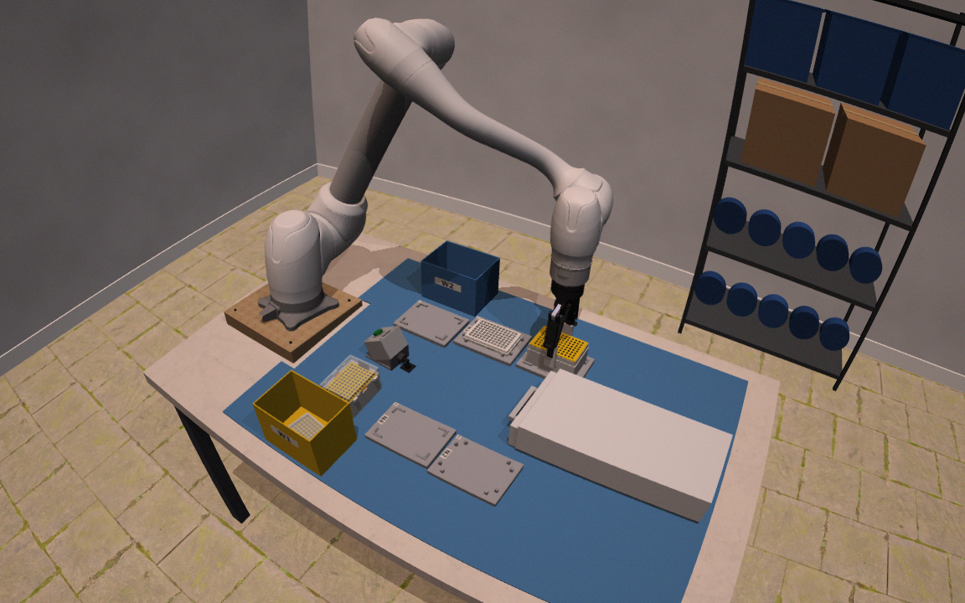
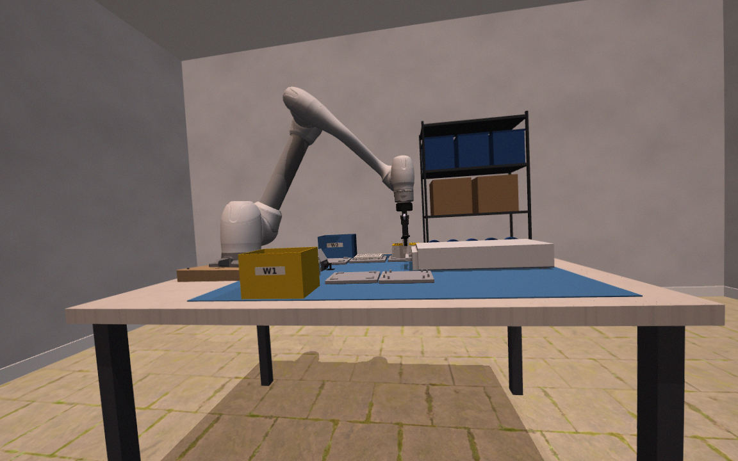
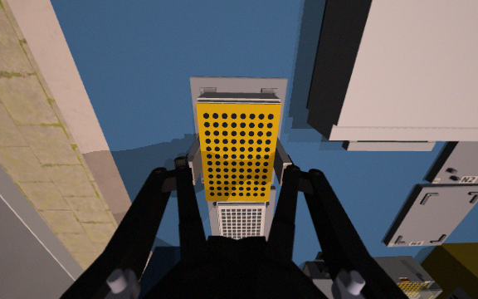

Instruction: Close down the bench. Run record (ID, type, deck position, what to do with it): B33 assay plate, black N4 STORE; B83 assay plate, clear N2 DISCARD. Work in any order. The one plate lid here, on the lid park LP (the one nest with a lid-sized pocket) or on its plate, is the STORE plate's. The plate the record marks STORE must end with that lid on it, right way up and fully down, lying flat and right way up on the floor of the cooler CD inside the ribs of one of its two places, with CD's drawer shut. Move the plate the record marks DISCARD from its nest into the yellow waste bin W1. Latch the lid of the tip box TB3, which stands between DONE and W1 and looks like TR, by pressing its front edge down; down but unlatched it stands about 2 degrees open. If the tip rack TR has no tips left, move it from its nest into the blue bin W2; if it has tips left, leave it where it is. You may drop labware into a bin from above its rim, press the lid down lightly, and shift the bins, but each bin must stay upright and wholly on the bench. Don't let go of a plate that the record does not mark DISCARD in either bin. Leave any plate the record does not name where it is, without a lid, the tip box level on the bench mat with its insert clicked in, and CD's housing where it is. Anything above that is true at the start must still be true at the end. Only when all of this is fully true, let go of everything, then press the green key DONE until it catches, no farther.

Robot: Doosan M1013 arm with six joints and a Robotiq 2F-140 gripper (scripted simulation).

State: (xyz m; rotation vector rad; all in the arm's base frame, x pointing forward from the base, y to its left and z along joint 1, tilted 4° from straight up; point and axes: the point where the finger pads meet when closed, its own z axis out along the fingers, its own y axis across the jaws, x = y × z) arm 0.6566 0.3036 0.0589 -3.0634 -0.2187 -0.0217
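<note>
The nest N1 lies 5 cm below my hand. The rest, counted from my hand: yellow tip rack TR 1 cm behind, 1 cm to the right, 1 cm below; white plate 17 cm behind, 3 cm to the right, 4 cm below; clear plate lid 14 cm ahead, 18 cm to the right, 3 cm below.
</note>
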